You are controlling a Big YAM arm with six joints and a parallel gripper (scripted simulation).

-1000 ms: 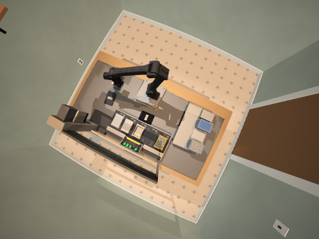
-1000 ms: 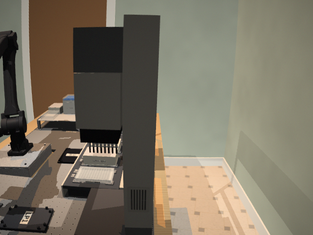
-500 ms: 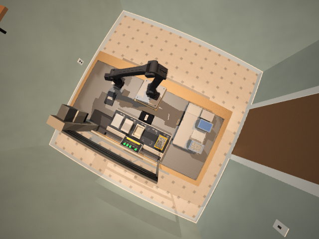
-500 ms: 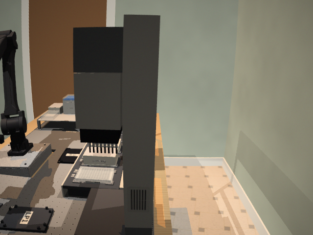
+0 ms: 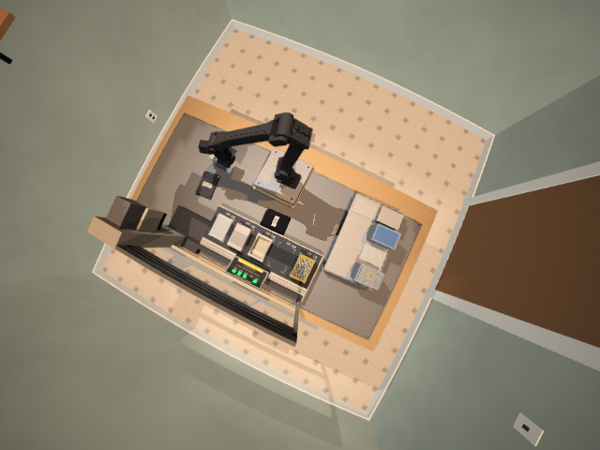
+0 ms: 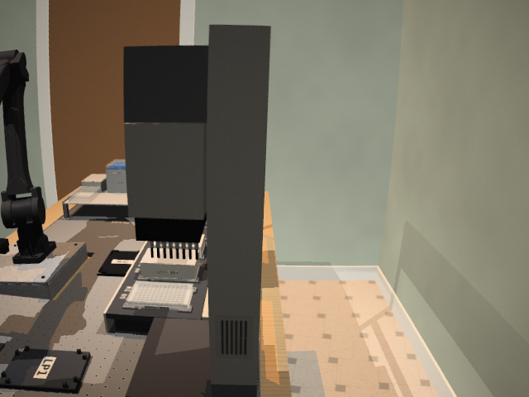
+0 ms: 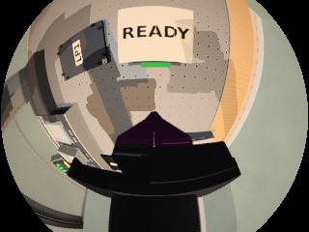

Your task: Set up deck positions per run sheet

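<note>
The green button box lies 70 mm to the right of my hand, 40 mm below it and 10 mm behind it. Also, from my hand: cream reservoir (360 mm ahead, 330 mm to the left, 50 mm below); then regrip nest (340 mm to the left, 200 mm ahead, 100 mm below); then pale block (350 mm ahead, 210 mm to the left, 30 mm below).
</note>
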